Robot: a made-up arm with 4 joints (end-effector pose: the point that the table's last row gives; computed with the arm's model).
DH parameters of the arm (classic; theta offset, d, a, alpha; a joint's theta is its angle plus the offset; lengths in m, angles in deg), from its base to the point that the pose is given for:
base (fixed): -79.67 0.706 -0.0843 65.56
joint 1: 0 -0.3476 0.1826 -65.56
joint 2: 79.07 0 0.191 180
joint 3: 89.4 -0.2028 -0.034 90
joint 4: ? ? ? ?
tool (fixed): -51.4 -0.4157 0 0
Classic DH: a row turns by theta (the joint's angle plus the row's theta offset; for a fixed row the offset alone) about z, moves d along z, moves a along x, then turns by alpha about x.
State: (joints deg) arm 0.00 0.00 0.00 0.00
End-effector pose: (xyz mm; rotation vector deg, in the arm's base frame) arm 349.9 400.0 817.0 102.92 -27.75 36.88
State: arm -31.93 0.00 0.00 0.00
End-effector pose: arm 418.7 227.8 898.0 124.93 -47.54 16.68
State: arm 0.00 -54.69 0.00 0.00
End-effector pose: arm 700.1 197.2 817.0 76.64 -70.06 -1.62
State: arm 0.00 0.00 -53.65 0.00
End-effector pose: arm 63.2 83.1 817.0 113.24 23.53 72.41
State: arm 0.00 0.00 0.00 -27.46
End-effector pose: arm 349.9 378.0 623.0 76.93 -17.03 39.70
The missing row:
joint 4: -75.91 -0.0922 -0.0489 -79.21
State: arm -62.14 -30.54 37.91 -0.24
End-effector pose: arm 789.1 -206.4 549.1 88.51 -79.55 -78.86
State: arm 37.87 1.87 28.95 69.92
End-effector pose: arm 309.5 510.6 1055.9 132.67 -57.51 46.82
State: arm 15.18 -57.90 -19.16 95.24
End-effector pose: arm 257.1 6.5 1214.1 -136.21 95.85 -29.44
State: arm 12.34 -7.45 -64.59 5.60
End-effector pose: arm 58.4 63.3 866.5 108.34 37.81 70.77
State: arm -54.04 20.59 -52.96 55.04
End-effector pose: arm 152.3 -400.7 801.0 -135.65 -3.23 -34.59
